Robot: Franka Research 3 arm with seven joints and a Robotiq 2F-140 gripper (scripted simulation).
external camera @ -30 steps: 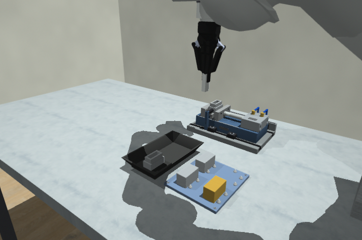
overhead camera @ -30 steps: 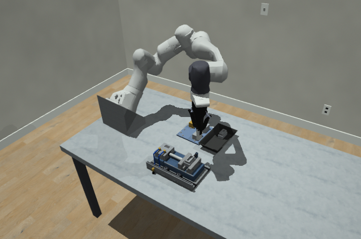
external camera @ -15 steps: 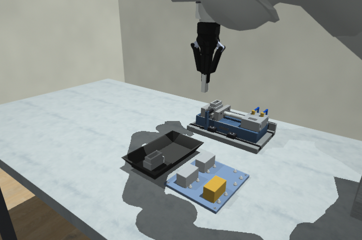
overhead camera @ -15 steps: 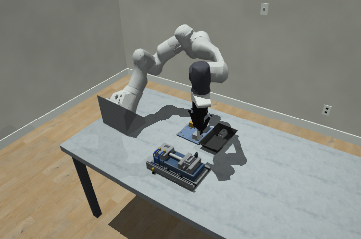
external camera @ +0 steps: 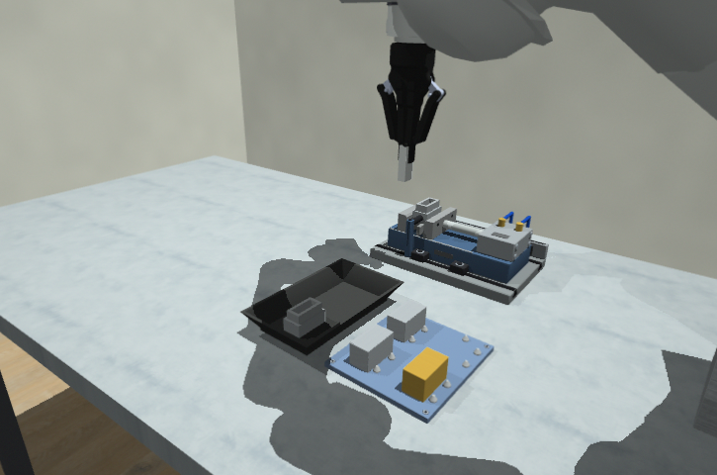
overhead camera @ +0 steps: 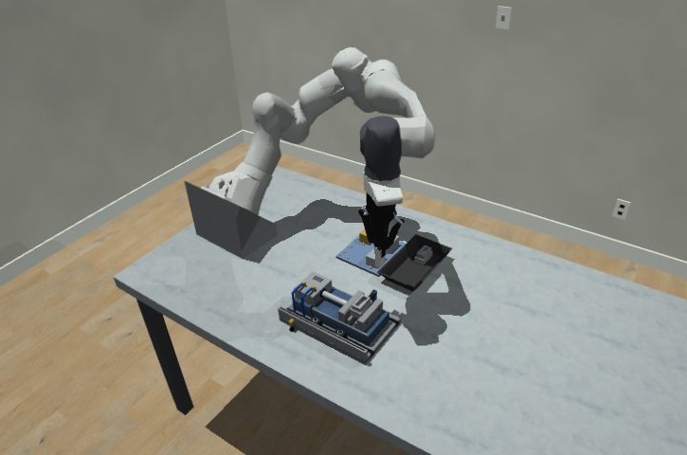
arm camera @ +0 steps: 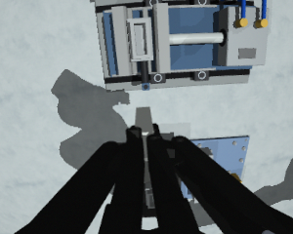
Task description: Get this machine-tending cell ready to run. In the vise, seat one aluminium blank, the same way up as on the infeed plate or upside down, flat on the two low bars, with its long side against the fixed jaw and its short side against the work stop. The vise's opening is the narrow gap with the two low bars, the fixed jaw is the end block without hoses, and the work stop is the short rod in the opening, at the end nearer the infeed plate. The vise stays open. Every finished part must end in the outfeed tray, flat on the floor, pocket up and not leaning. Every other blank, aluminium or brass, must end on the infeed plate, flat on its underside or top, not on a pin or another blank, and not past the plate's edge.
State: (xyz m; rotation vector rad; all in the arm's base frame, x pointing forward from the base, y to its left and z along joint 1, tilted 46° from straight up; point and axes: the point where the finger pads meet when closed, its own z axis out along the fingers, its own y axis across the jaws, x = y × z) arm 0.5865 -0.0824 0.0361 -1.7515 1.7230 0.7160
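Now: hand 3 cm short of the fixed jaw, 9 cm to the left of it and 14 cm above it. From my hand the other things lie so: brass blank 22 cm behind, 27 cm to the left, 19 cm below.
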